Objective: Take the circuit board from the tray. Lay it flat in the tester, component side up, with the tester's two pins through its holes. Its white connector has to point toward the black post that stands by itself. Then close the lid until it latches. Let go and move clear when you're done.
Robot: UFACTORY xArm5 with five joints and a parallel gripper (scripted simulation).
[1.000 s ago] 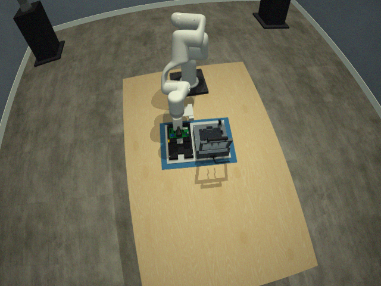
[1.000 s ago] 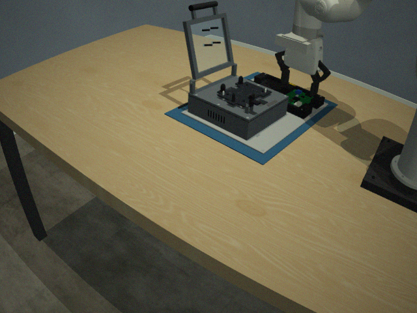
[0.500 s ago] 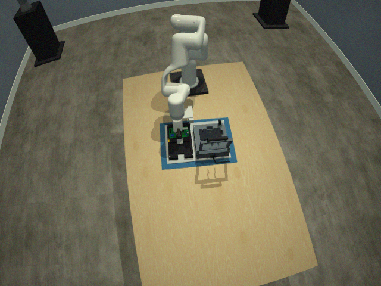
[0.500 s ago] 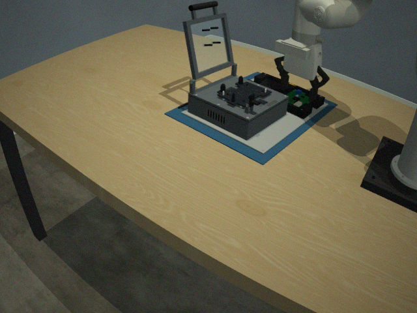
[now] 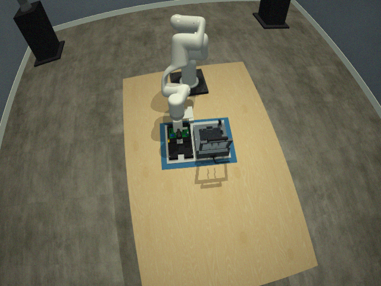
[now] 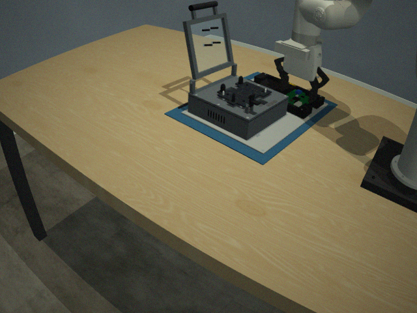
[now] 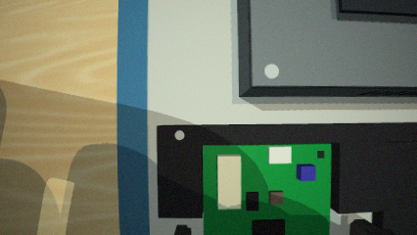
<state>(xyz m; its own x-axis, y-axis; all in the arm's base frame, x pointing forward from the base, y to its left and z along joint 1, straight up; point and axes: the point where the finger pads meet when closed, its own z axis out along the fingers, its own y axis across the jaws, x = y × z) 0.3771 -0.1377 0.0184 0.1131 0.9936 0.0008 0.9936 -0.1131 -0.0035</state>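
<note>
The green circuit board lies 20 mm below my hand. From my hand the other things lie so: black nest (90 mm ahead, 170 mm to the left, 30 mm above); then clear lid (200 mm ahead, 150 mm to the left, 140 mm above).
</note>
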